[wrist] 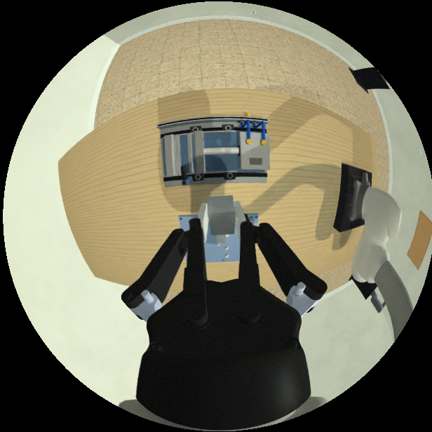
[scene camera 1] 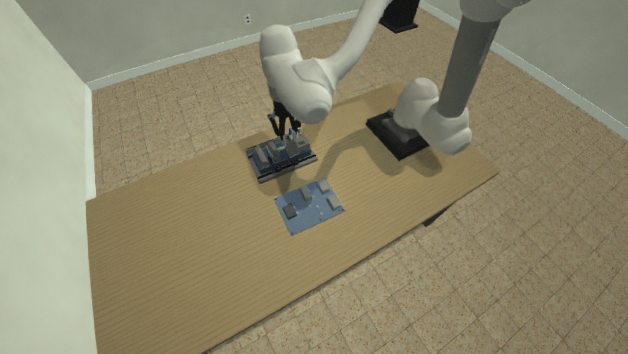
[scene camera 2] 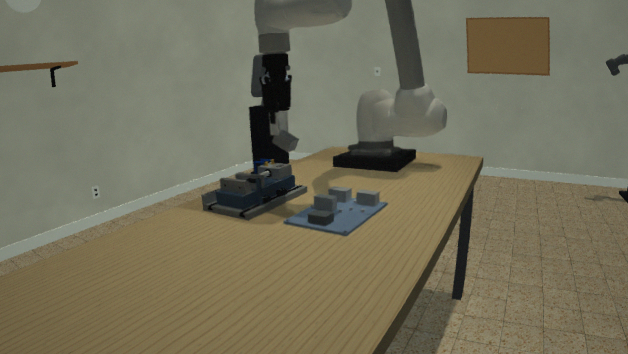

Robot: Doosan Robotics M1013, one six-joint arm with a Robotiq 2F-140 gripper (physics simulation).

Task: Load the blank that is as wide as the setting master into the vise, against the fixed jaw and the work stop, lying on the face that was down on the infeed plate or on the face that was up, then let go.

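Places are measured from the arm's base along level axes (x ahead, y left, z up), in millimetres.
Where they show: gripper, fingertip midpoint: (scene camera 1: pixel 289 142) (scene camera 2: pixel 279 133); arm's base at its link origin: (scene camera 1: pixel 404 127) (scene camera 2: pixel 376 152).
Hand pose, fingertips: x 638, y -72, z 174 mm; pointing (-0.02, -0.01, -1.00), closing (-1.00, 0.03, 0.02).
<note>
Things, the pixels of their top centre, and the offset from my fingertips.
- grey blank at its top centre: (scene camera 2: pixel 284 130) (scene camera 1: pixel 291 143) dx +0, dy +18, dz +9 mm
- vise at its top centre: (scene camera 2: pixel 254 170) (scene camera 1: pixel 280 145) dx +4, dy -101, dz -118 mm
- darker block at its top centre: (scene camera 2: pixel 320 212) (scene camera 1: pixel 289 210) dx +109, dy +182, dz -184 mm
- blue infeed plate at its top centre: (scene camera 2: pixel 338 211) (scene camera 1: pixel 309 204) dx +19, dy +190, dz -209 mm
My gripper (scene camera 1: pixel 282 136) (scene camera 2: pixel 279 131) (wrist: pixel 220 210) is shut on a grey blank (scene camera 2: pixel 286 141) (wrist: pixel 221 220), held tilted in the air above the vise (scene camera 1: pixel 288 160) (scene camera 2: pixel 240 198) (wrist: pixel 220 162). In scene camera 1 the blank is hard to tell from the vise parts. The fixed jaw (scene camera 2: pixel 237 185) (wrist: pixel 172 155) and moving jaw (wrist: pixel 199 152) stand apart. The dark work stop (wrist: pixel 185 174) is beside the fixed jaw's near end. A darker block (scene camera 1: pixel 290 211) (scene camera 2: pixel 320 217), perhaps the setting master, sits on the blue infeed plate (scene camera 1: pixel 310 222) (scene camera 2: pixel 345 229) (wrist: pixel 215 256).
Three lighter blocks (scene camera 1: pixel 305 193) (scene camera 1: pixel 323 186) (scene camera 1: pixel 333 202) stand on the plate. Blue and yellow handles (wrist: pixel 249 132) rise from the vise's end body (wrist: pixel 257 150). The robot's black base (scene camera 1: pixel 400 147) (scene camera 2: pixel 372 161) (wrist: pixel 345 205) stands farther along the table.
</note>
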